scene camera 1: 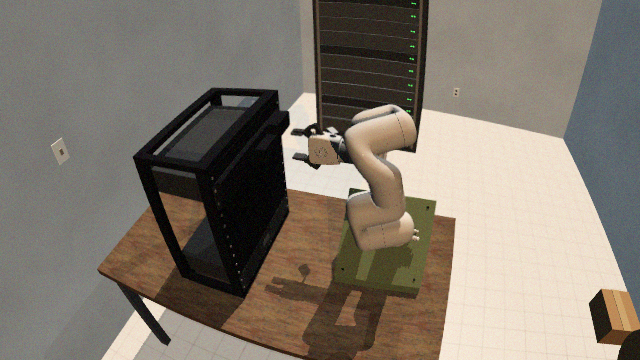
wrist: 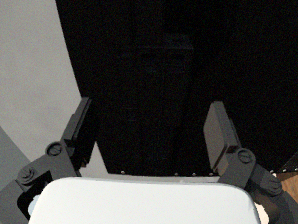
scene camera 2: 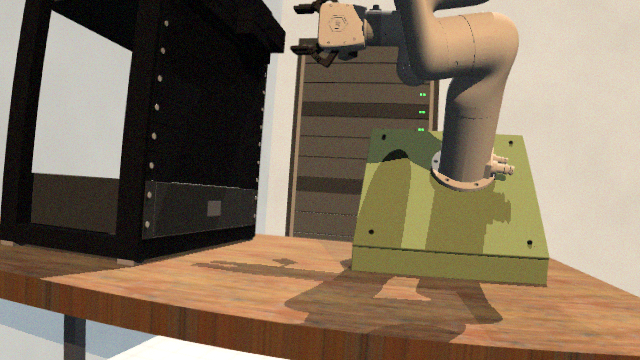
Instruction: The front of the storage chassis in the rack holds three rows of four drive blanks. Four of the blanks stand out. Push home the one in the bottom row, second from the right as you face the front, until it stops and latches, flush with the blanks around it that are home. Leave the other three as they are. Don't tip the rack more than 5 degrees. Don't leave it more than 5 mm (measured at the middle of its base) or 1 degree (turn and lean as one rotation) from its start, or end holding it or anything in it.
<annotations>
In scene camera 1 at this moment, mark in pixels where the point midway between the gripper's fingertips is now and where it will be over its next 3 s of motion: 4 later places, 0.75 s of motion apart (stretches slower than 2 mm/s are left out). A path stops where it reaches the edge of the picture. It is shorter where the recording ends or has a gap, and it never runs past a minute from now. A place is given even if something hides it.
The gripper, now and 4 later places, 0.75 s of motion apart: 292, 143; 289, 147; 278, 153; 273, 153; 269, 152
</annotations>
